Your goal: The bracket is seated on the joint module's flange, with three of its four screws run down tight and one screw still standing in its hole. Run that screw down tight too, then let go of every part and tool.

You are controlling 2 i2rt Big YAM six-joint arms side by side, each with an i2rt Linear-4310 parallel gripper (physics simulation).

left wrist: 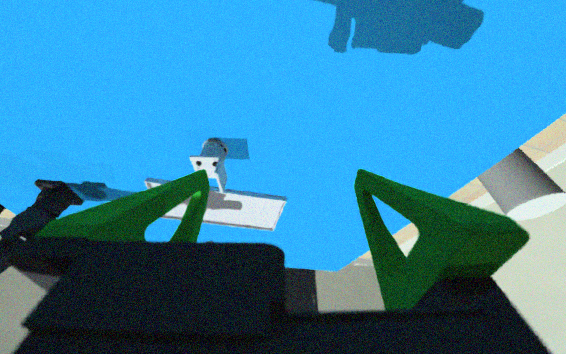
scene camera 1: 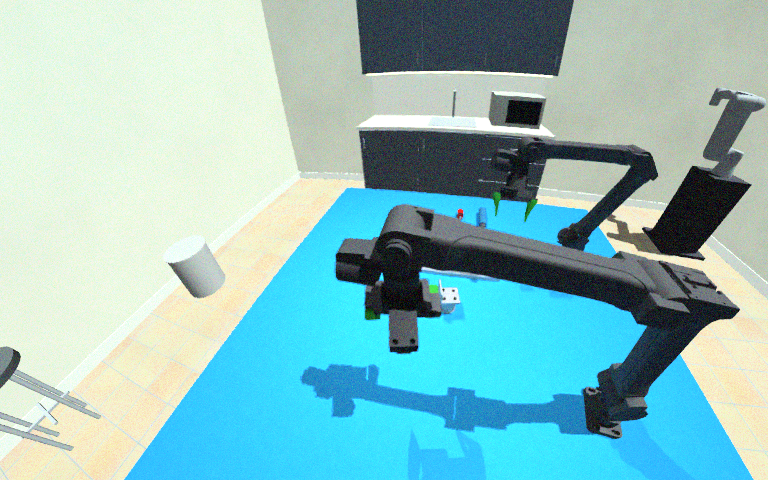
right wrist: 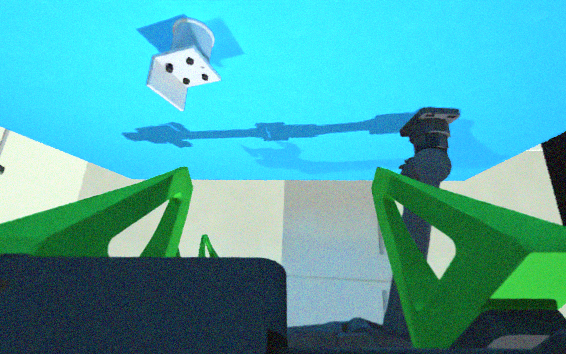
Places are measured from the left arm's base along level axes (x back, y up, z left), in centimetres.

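Pixels of known places: left gripper, fingertip midpoint: point(left wrist: 281, 177) point(right wrist: 187, 233); right gripper, fingertip midpoint: point(scene camera 1: 510, 219) point(right wrist: 282, 177); left arm's base, link origin: point(scene camera 1: 600, 412) point(right wrist: 427, 120); right arm's base, link origin: point(left wrist: 61, 191).
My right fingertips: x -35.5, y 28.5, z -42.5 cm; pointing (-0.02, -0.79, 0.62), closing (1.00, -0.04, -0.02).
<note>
Ahead of a thing's pixels: the offset from my right fingertips to its top centre.
The white angled bracket point(scene camera 1: 450, 294) point(left wrist: 203, 165) point(right wrist: 192, 75) sits on top of the upright joint module @(dx -14.6, dy -22.2, dz +20.0 cm) point(scene camera 1: 449, 309) point(left wrist: 214, 147) point(right wrist: 192, 39). Four dark screw spots show on its flat face in the right wrist view; one screw @(dx -16.9, dy -20.8, dz +19.0 cm) point(right wrist: 169, 67) looks slightly larger, but heights cannot be told clearly. A blue handle-like cylinder @(dx -8.7, dy -24.4, dz -38.3 cm) point(scene camera 1: 481, 216), perhaps the driver, lies at the back of the mat. My left gripper point(scene camera 1: 402, 301) point(left wrist: 281, 177) is open, empty, above and left of the bracket in scene camera 1. My right gripper point(scene camera 1: 511, 217) point(right wrist: 282, 177) is open, empty, high right of the blue cylinder there.
A small red object @(dx -20.8, dy -25.1, dz -39.8 cm) point(scene camera 1: 460, 213) lies left of the blue cylinder. A white tray @(dx -19.9, dy -26.9, dz -6.4 cm) point(left wrist: 255, 212) is beyond the bracket, mostly hidden by the left arm in scene camera 1. The arm bases stand at the mat's right. A grey cylinder point(scene camera 1: 195, 268) is left of the mat.
</note>
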